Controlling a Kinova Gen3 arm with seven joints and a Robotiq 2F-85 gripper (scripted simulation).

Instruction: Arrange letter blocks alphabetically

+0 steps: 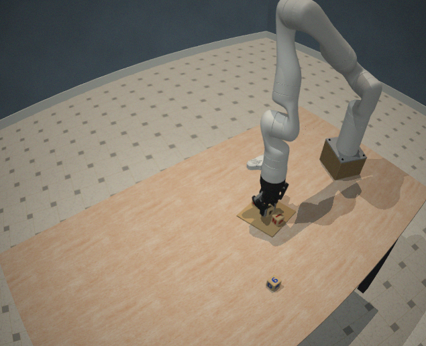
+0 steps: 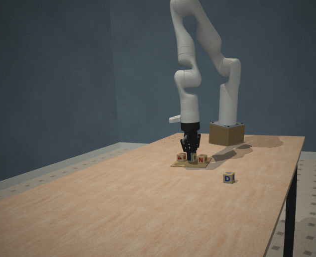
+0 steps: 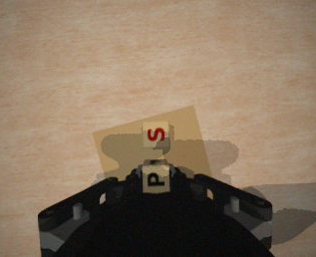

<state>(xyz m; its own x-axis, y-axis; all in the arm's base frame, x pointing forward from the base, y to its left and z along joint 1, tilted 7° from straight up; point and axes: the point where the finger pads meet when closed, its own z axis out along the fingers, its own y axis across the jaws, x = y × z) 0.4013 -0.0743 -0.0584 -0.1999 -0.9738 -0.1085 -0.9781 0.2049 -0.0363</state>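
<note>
My hand is 3 cm above the tan mat.
</note>
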